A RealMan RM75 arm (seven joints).
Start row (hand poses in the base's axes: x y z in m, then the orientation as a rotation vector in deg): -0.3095 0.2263 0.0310 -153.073 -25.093 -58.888
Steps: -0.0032 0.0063 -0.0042 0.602 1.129 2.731; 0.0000 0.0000 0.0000 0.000 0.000 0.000; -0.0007 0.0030 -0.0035 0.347 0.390 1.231; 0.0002 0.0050 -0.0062 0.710 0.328 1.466; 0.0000 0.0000 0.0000 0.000 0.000 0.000; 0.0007 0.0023 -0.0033 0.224 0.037 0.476; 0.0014 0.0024 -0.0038 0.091 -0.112 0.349; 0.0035 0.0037 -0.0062 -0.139 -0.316 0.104; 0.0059 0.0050 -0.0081 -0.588 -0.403 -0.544; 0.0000 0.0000 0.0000 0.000 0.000 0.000; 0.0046 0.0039 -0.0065 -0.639 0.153 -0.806
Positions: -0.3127 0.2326 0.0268 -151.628 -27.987 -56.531; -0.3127 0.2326 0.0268 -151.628 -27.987 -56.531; -0.3134 0.2356 0.0233 -150.845 -29.250 -55.632; -0.3132 0.2406 0.0171 -149.589 -30.584 -54.750; -0.3132 0.2406 0.0171 -149.589 -30.584 -54.750; -0.3125 0.2429 0.0138 -149.161 -31.034 -54.558; -0.3111 0.2453 0.0100 -148.864 -31.443 -54.602; -0.3076 0.2490 0.0038 -148.826 -31.740 -54.991; -0.3017 0.2540 -0.0043 -149.488 -31.527 -55.688; -0.3017 0.2540 -0.0043 -149.488 -31.527 -55.688; -0.2971 0.2579 -0.0108 -150.522 -30.876 -55.709
